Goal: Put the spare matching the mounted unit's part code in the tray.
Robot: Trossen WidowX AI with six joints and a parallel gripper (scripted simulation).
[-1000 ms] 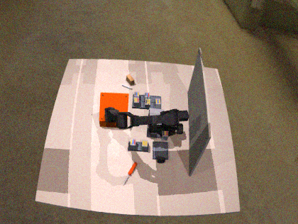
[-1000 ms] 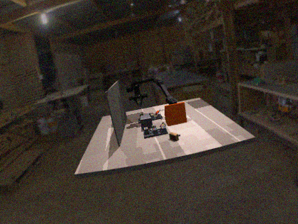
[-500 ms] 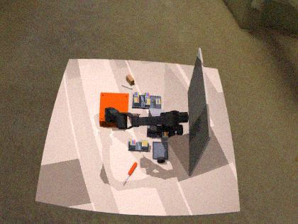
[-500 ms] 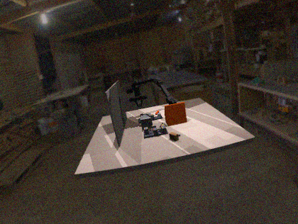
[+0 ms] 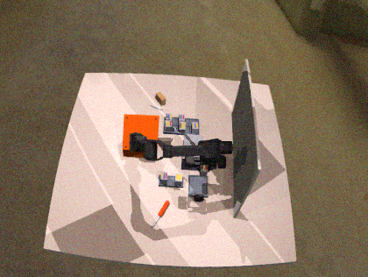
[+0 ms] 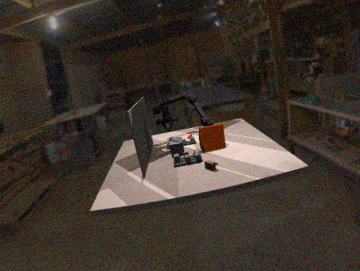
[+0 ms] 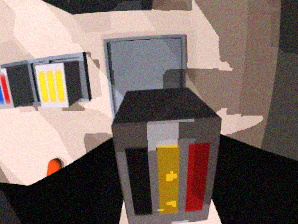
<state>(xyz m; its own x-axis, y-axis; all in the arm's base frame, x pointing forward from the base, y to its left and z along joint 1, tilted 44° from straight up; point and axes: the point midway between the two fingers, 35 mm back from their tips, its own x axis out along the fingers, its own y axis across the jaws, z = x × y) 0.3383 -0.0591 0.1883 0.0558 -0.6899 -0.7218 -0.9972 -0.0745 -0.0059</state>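
The tray lies 14 cm below my gripper tip and 1 cm behind it. Round my gripper tip: tall grey upright panel: 19 cm ahead, 17 cm to the left, 8 cm above; small brown block: 57 cm to the left, 25 cm behind, 12 cm below.
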